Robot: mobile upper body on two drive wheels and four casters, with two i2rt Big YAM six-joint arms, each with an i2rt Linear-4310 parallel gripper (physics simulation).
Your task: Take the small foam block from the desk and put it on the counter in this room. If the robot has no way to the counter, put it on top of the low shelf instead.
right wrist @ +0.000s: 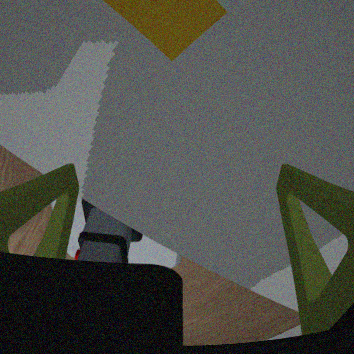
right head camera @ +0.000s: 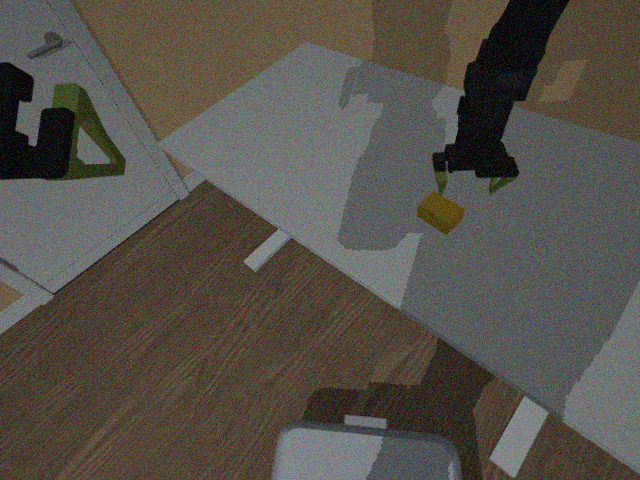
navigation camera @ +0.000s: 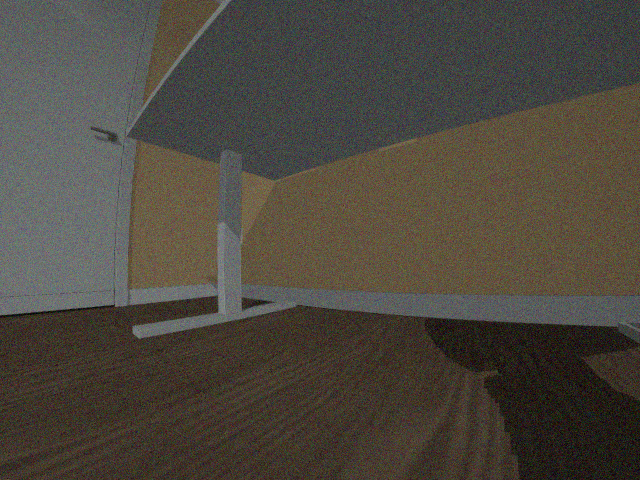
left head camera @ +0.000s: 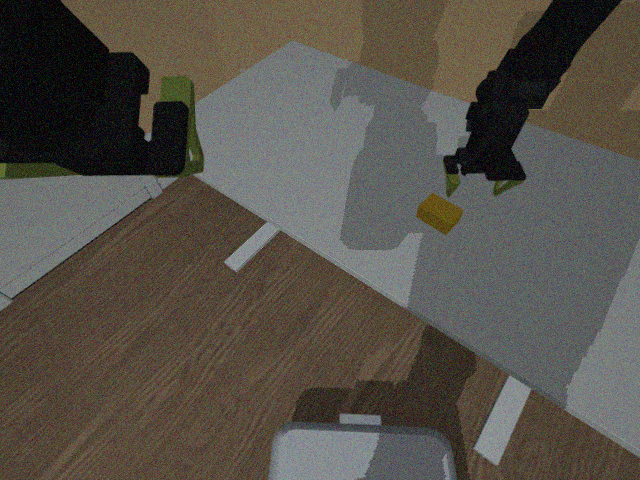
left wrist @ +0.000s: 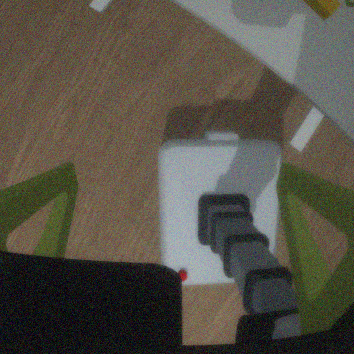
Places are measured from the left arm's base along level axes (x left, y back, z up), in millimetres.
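Pixels of known places: left gripper, fingertip midpoint: (right head camera: pixel 75 169) (left head camera: pixel 146 165) (left wrist: pixel 176 173); right gripper, fingertip midpoint: (right wrist: pixel 177 174) (right head camera: pixel 464 193) (left head camera: pixel 470 194).
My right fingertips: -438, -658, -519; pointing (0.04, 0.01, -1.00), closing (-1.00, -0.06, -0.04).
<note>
For each thing: its top centre in the pictures, then the offset to it from my right fingertips, as dx, dy, dz. "spot": a spot on its surface instead. Level surfaces: height alone.
- small foam block, top centre: (right head camera: pixel 441 206) (left head camera: pixel 441 207) +25, -73, -126
- grey-white desk, surface height: dz -171
- handle, surface spot: (right head camera: pixel 46 46) spot: +1349, -684, +40
- desk leg, surface spot: (navigation camera: pixel 230 258) spot: +585, -613, -647
The small foam block (left head camera: pixel 439 212) (right head camera: pixel 440 212) (left wrist: pixel 326 7) (right wrist: pixel 170 25), yellow, lies on the grey-white desk (left head camera: pixel 279 139) (right head camera: pixel 289 129) (left wrist: pixel 280 50) (right wrist: pixel 225 125). The block is cut off by the top edge in both wrist views. My right gripper (left head camera: pixel 473 194) (right head camera: pixel 466 193) (right wrist: pixel 177 174) is open and empty above the desk; in the head views the block shows just below and left of its fingertips. My left gripper (left wrist: pixel 176 173) is open and empty, off to the left of the desk and partly out of both head views. The counter and the low shelf do not show.
A white door (right head camera: pixel 118 217) (navigation camera: pixel 56 206) with a handle (right head camera: pixel 46 46) (navigation camera: pixel 104 134) stands left of the desk. A desk leg (navigation camera: pixel 230 258) stands under the desk. Tan walls (left head camera: pixel 237 31) (navigation camera: pixel 413 222) stand behind. My pale base (left head camera: pixel 325 449) (right head camera: pixel 330 454) (left wrist: pixel 190 175) is at the desk's near side.
</note>
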